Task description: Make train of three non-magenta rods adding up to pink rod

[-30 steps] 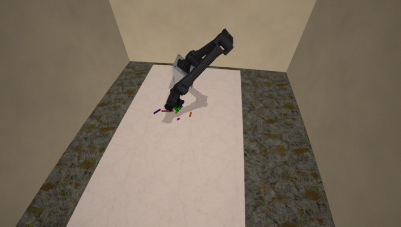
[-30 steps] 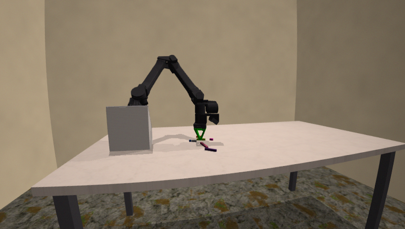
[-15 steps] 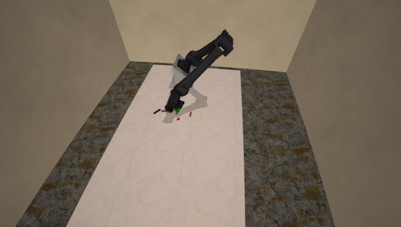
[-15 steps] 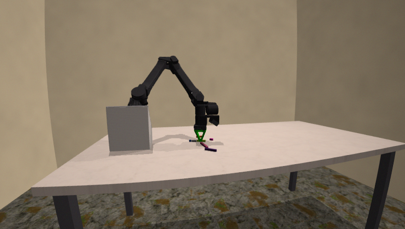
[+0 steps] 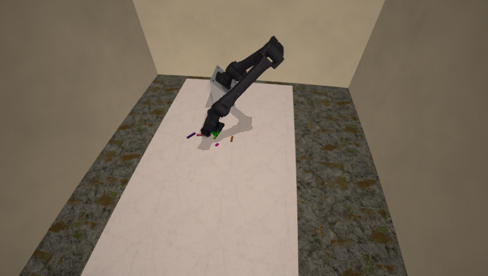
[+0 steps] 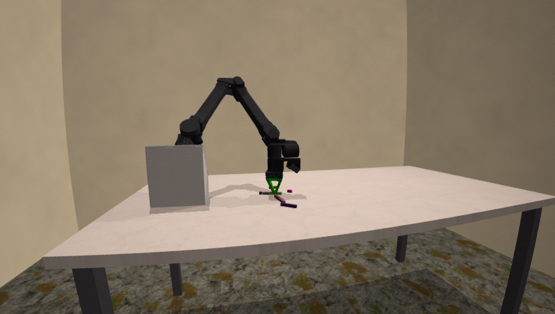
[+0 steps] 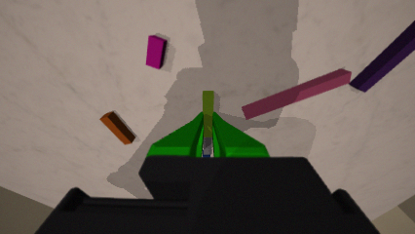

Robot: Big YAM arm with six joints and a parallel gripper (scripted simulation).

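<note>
Now: the lime rod right at my hand. Round my hand: magenta rod: 7 cm ahead, 2 cm to the left, 1 cm below; then blue rod: 6 cm behind, 2 cm to the left, 1 cm below; then grey rod: 4 cm behind, 1 cm to the left, 1 cm below.
</note>
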